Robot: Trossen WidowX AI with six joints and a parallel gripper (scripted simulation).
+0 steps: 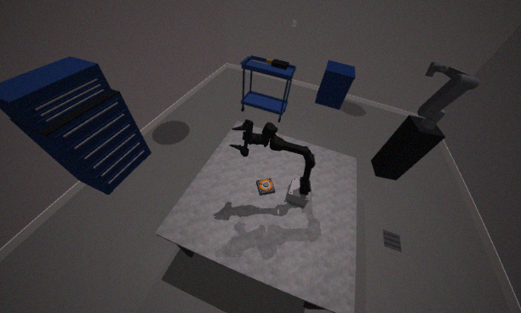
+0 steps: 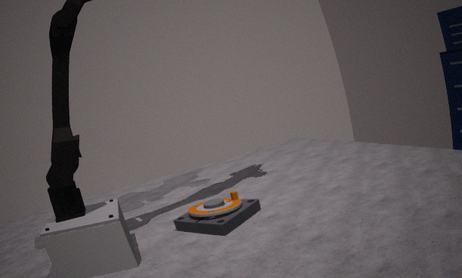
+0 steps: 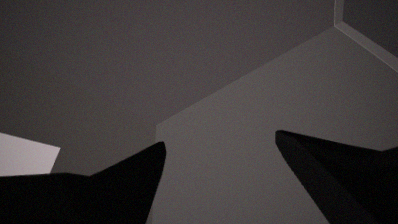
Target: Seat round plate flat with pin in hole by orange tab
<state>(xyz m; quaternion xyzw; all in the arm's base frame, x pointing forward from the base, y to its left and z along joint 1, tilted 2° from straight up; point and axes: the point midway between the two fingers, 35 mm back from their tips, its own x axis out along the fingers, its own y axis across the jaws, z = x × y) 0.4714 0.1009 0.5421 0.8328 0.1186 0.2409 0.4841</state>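
Now: gripper tip 200 mm past the round plate, 150 mm to the left of it and 590 mm above it. Round my gripper tip: dark square base (230 mm behind, 150 mm to the right, 600 mm below).
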